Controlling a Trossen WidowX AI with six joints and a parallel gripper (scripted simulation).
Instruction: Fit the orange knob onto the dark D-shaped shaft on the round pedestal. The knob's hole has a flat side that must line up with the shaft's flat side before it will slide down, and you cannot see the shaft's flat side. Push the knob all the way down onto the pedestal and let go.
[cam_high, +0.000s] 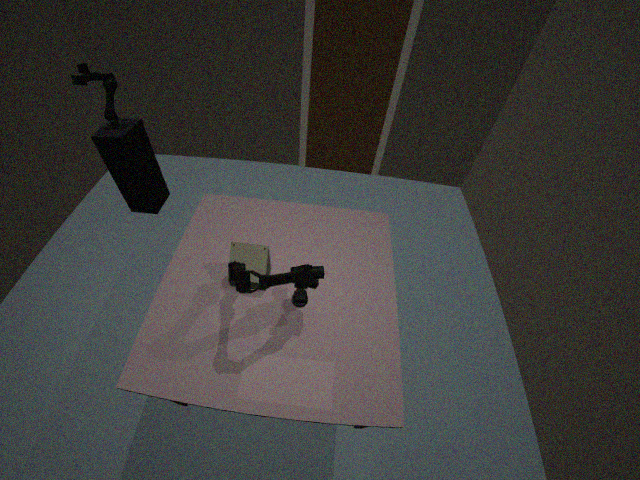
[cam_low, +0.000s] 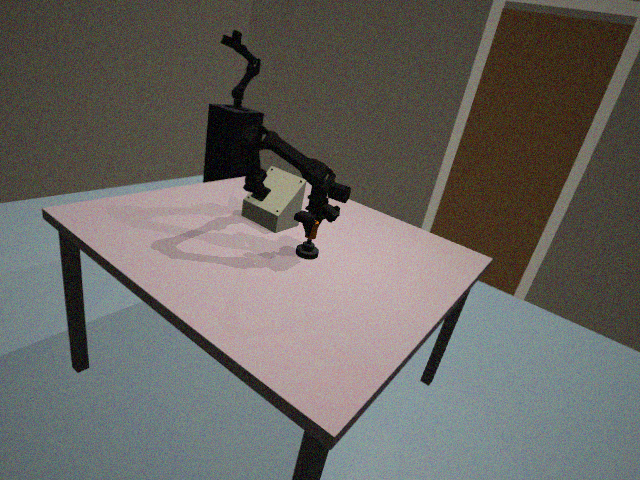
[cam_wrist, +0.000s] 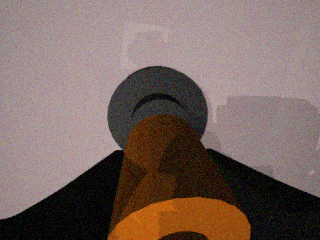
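Right now the dark round pedestal is 50 mm below my gripper tip. From my gripper tip the other things lie so: orange knob (20 mm above).
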